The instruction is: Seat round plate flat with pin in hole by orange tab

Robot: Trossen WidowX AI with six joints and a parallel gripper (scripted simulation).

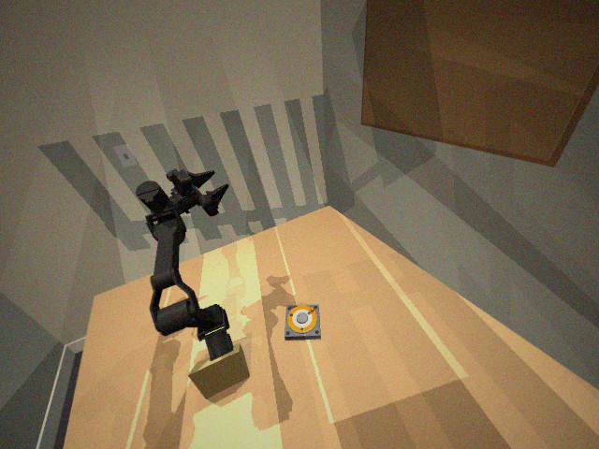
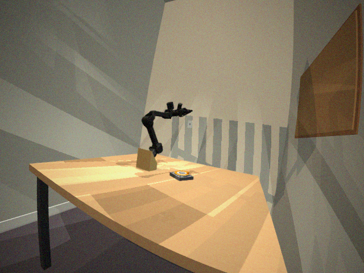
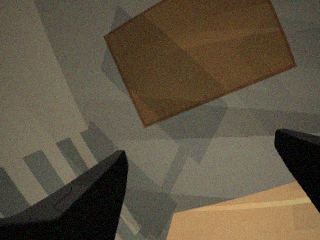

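My gripper tip is now 90 mm short of the square grey base, 270 mm to the left of it and 490 mm above it.
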